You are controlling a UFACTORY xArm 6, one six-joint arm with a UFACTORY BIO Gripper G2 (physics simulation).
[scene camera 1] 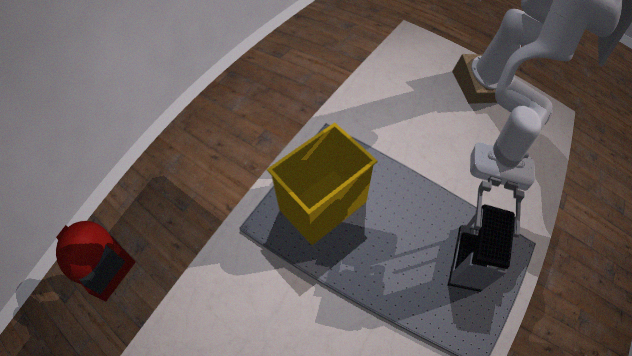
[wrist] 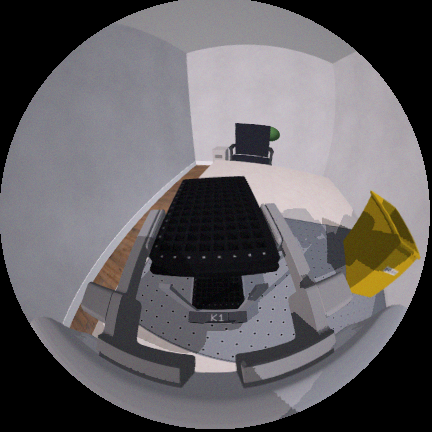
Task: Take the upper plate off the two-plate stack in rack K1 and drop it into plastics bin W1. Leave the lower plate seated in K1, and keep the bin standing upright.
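Where they show: hand, its tool point: (scene camera 1: pixel 497 223) (wrist: pixel 212 230); arm's base, origin of its link: (scene camera 1: pixel 487 72).
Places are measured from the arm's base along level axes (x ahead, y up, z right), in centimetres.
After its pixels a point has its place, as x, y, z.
Note:
My gripper (scene camera 1: pixel 498 231) @[57.2, 9.3, -15.9] (wrist: pixel 215 232) @[57.2, 9.3, -15.9] is shut on the upper plate (scene camera 1: pixel 497 235) @[60.1, 9.7, -16.8] (wrist: pixel 215 225) @[57.4, 9.7, -15.7], a black plate with a grid of wells. It holds the plate about level, raised above rack K1 (scene camera 1: pixel 465 286) @[66.6, -6.8, -18.2] (wrist: pixel 217 317) @[52.3, -6.7, -14.7]. In the wrist view the lower plate (wrist: pixel 218 291) @[56.6, -5.1, -15.6], also black, shows inside the rack below the held plate, which hides much of it. Bin W1 (scene camera 1: pixel 320 220) @[72.5, 1.5, 18.8] (wrist: pixel 372 265) @[59.8, 1.2, 15.0] is yellow, open at the top and stands upright, to the left of the rack in the scene view and at the right in the wrist view.
A grey perforated board (scene camera 1: pixel 400 295) @[75.4, -8.4, -4.6] (wrist: pixel 270 330) @[51.3, -8.4, -5.0] lies under rack and bin on the pale table (scene camera 1: pixel 240 310) @[98.0, -9.7, 24.3]. The arm's wooden base block (scene camera 1: pixel 465 82) @[4.6, -5.1, 5.9] stands at the table's back. A red object (scene camera 1: pixel 82 250) is on the floor at the left. A dark chair (wrist: pixel 252 140) stands beyond the table.

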